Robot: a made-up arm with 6 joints.
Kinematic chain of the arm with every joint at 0, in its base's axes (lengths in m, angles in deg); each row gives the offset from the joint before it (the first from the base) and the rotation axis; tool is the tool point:
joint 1: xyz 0 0 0.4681 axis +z
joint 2: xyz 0 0 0 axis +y
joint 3: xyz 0 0 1.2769 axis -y
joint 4: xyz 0 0 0 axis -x
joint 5: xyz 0.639 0 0 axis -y
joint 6: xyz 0 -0.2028 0 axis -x
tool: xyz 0 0 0
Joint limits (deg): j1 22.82..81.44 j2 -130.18..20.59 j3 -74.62..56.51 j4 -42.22..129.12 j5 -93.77..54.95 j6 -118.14..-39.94
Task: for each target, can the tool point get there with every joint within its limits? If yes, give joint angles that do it. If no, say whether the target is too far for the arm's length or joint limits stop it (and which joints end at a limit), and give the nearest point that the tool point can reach.
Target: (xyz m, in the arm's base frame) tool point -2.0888 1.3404 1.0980
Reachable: no: too far | nearest point -1.3451 -0.4271 1.0980 | short by 1.918 m
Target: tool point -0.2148 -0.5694 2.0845
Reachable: yes | joints 75.23 -39.68 15.19 107.95 -74.56 -111.22
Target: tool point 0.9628 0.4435 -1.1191
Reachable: no: joint limits stop it (at a limit: joint 1, joint 2, joint 3, joint 4) | nearest point 0.0738 -0.5186 0.0942 | short by 1.785 m
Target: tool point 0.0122 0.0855 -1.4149
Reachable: no: joint limits stop it (at a limit: joint 1, joint 2, joint 3, joint 4) | nearest point -0.4043 -0.3331 0.0942 | short by 1.620 m
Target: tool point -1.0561 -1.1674 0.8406
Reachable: yes | joints 40.70 -98.74 23.68 -14.47 -77.32 -61.14
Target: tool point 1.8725 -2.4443 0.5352
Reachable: no: too far | nearest point -0.0747 -1.8569 0.5261 | short by 2.034 m
